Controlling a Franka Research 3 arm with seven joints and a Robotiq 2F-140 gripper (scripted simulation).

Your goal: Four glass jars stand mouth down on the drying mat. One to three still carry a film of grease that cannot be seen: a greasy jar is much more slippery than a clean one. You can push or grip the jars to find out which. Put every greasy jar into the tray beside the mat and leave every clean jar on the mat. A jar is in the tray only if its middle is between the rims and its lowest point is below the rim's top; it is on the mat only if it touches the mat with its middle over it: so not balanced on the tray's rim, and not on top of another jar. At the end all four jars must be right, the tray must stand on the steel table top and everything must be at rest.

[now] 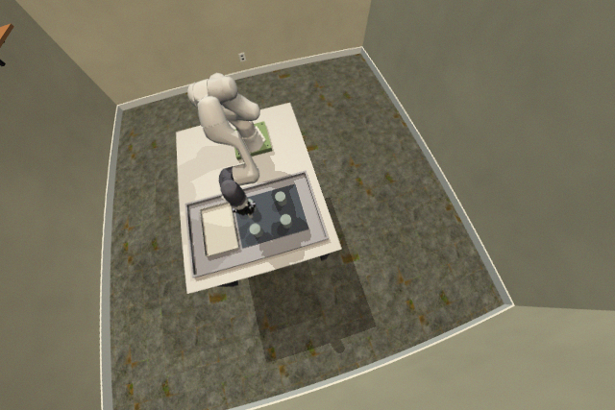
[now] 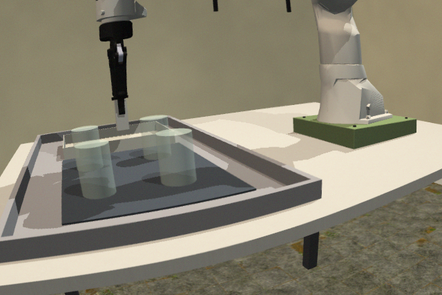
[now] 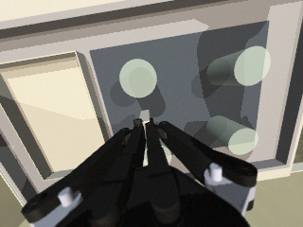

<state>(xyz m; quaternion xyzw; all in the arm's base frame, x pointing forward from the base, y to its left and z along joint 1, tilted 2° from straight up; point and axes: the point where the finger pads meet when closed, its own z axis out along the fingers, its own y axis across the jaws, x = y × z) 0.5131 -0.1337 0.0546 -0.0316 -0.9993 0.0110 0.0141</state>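
My gripper is now 10 mm short of the dark mat, 100 mm to the right of it and 100 mm above it. Round my hand: cream tray 10 mm behind, 220 mm to the right, 100 mm below.
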